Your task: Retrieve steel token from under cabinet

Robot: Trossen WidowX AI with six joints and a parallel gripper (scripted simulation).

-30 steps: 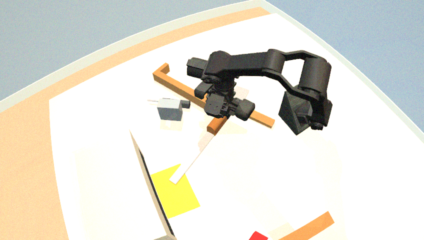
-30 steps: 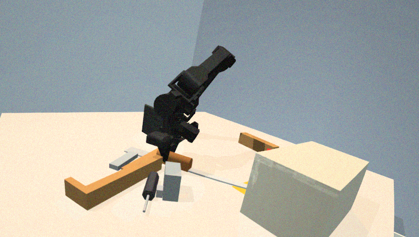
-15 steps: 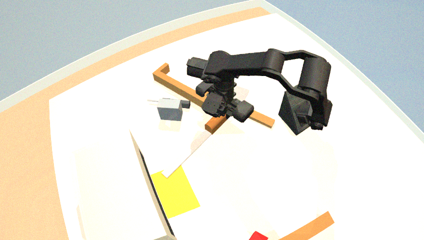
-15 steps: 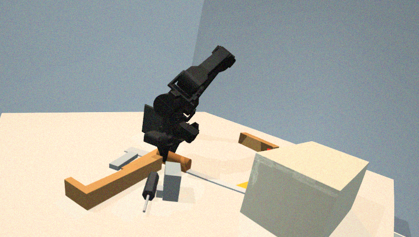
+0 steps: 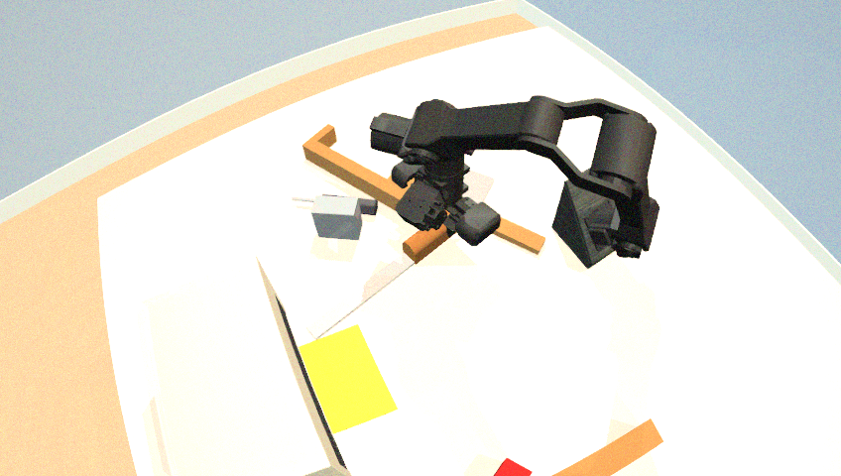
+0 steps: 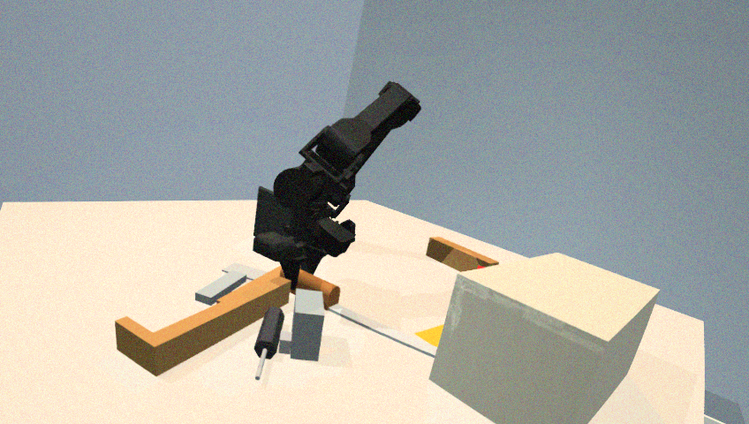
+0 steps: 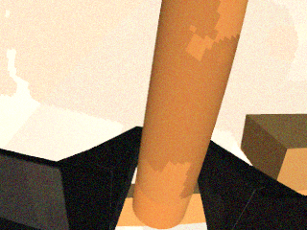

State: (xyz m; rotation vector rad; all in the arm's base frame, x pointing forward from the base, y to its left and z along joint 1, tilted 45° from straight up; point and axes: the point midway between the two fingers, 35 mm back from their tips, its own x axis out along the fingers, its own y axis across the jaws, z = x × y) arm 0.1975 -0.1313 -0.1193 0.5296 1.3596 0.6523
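My gripper tip is 5 cm past the long orange bar and 1 cm to the left of it. From my gripper tip the other things lie so: dark-handled pin tool (13 cm ahead, 17 cm to the right); small grey cube (13 cm ahead, 14 cm to the right); grey block (14 cm ahead, 11 cm to the right, 2 cm above).
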